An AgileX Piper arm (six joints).
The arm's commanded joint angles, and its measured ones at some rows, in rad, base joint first. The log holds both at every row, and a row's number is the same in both.
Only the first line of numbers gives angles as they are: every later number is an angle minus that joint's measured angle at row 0.
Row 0, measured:
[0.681, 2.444, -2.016, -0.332, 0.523, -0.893]
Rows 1 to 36, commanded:
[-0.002, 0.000, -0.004, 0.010, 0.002, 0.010]
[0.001, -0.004, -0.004, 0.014, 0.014, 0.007]
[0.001, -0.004, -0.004, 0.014, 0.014, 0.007]
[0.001, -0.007, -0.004, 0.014, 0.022, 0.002]
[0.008, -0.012, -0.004, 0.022, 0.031, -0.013]
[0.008, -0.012, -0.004, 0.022, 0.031, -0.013]
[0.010, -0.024, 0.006, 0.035, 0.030, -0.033]
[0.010, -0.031, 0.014, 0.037, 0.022, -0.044]
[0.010, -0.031, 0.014, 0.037, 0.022, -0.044]
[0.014, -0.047, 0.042, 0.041, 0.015, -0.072]
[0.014, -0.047, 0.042, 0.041, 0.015, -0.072]
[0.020, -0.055, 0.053, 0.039, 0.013, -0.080]
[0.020, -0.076, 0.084, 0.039, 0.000, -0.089]
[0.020, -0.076, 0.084, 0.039, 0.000, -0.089]
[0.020, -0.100, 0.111, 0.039, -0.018, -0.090]
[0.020, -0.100, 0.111, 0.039, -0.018, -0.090]
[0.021, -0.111, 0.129, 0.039, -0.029, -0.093]
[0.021, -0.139, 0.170, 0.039, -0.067, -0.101]
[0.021, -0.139, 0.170, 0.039, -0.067, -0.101]
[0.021, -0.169, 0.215, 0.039, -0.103, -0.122]
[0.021, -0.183, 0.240, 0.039, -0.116, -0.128]
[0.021, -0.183, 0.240, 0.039, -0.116, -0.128]
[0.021, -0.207, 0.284, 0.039, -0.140, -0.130]
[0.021, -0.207, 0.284, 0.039, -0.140, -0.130]
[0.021, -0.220, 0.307, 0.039, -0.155, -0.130]
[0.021, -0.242, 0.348, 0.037, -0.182, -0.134]
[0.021, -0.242, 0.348, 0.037, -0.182, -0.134]
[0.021, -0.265, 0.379, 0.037, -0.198, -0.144]
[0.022, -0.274, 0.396, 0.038, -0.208, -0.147]
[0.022, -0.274, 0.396, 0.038, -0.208, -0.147]
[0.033, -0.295, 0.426, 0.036, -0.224, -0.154]
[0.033, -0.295, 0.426, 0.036, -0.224, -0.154]
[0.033, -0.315, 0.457, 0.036, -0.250, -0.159]
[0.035, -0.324, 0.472, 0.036, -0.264, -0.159]
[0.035, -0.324, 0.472, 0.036, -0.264, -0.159]
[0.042, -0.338, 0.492, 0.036, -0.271, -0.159]
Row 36, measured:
[0.030, -0.290, 0.475, 0.046, -0.181, -0.147]
